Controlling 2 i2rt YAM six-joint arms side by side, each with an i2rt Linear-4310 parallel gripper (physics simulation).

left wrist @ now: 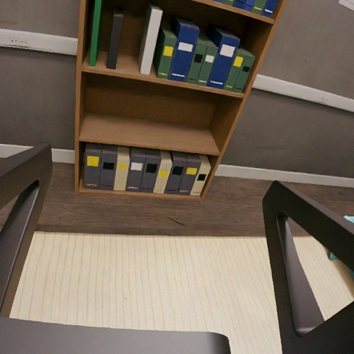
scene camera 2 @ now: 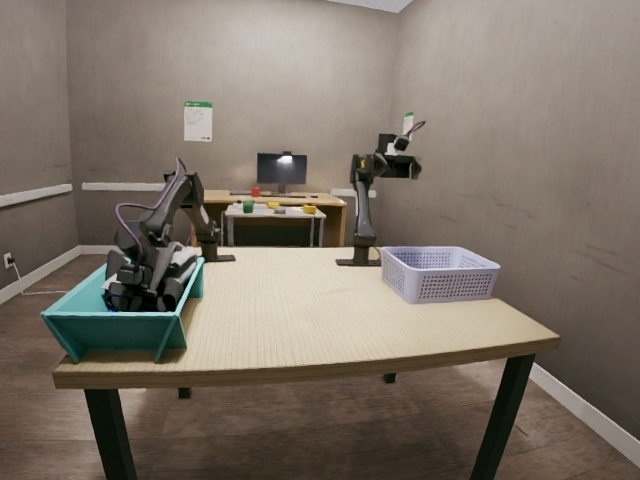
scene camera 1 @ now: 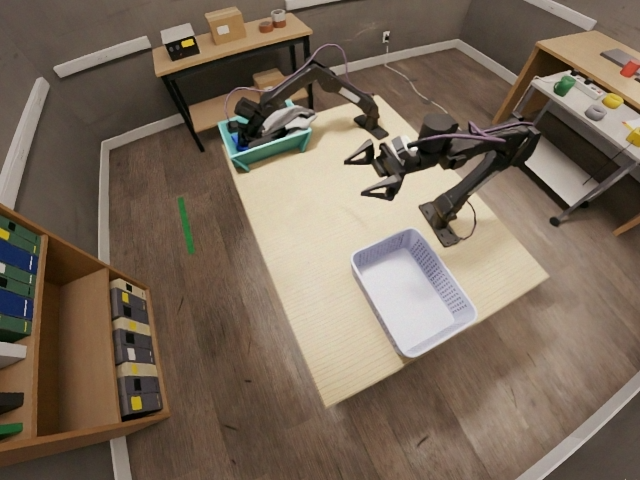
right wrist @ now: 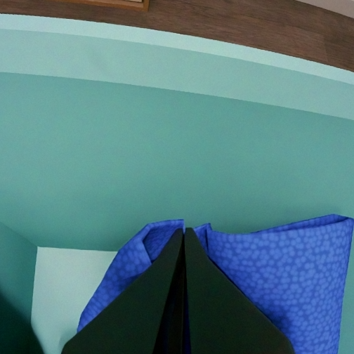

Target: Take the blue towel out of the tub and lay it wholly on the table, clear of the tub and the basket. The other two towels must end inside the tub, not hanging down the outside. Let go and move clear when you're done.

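The teal tub stands at the table's far left corner in scene camera 1. The blue towel lies inside it, bunched into folds at my right fingertips. My right gripper is down in the tub, shut on the blue towel's edge. A light grey towel and a dark towel are heaped beside it; the arm hides part of them. My left gripper is open and empty, high above the table.
The lavender basket stands at the opposite end of the table. The left arm's base stands close to the basket, the right arm's base near the tub. A bookshelf stands on the floor beyond the table's edge.
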